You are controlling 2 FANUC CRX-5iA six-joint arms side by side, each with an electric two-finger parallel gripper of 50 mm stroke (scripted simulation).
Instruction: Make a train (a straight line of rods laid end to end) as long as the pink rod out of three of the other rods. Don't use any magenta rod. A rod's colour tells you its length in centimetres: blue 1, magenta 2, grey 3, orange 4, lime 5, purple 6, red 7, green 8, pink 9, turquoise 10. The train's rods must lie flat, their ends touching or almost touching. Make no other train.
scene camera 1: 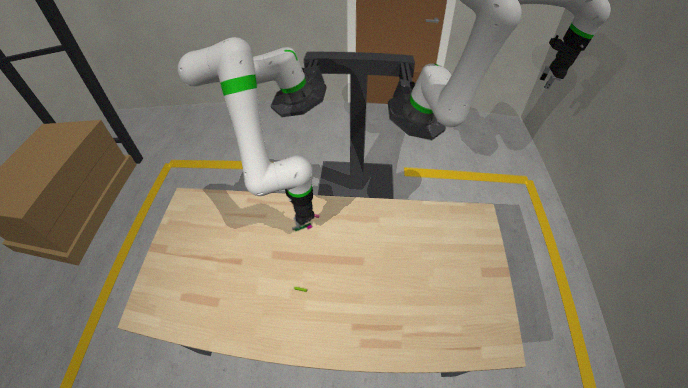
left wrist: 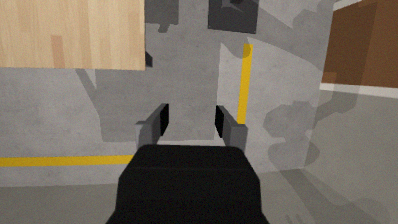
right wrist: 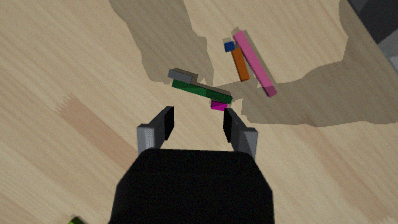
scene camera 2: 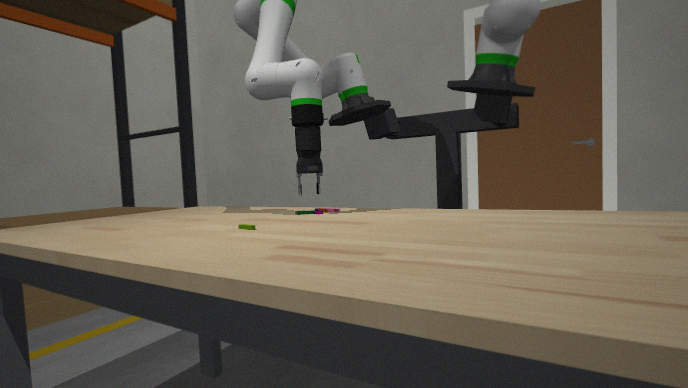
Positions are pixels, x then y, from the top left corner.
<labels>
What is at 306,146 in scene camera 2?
My right gripper.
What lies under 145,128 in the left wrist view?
My left gripper.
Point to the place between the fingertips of my right gripper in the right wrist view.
At 198,117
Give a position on a pink rod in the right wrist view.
240,39
</labels>
